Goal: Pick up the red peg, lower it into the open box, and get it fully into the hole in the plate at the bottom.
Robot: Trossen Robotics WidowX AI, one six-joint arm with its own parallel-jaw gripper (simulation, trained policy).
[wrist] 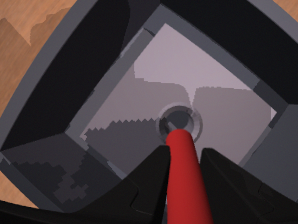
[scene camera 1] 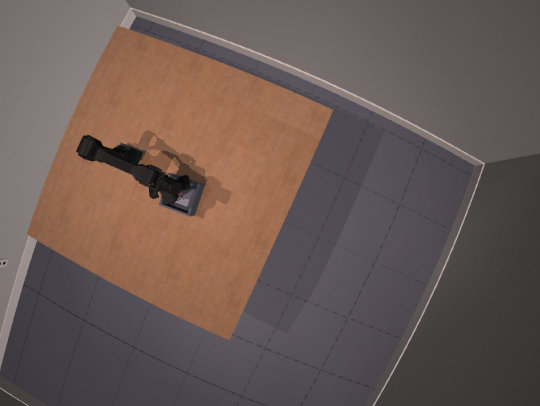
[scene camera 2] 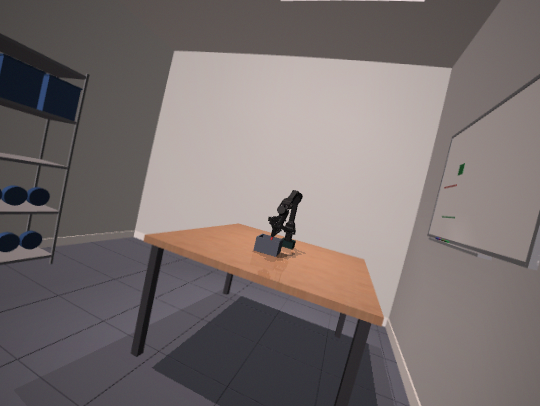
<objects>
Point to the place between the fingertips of my gripper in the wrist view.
184, 156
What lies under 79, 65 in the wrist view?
A grey box.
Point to a plate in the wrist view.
172, 74
</objects>
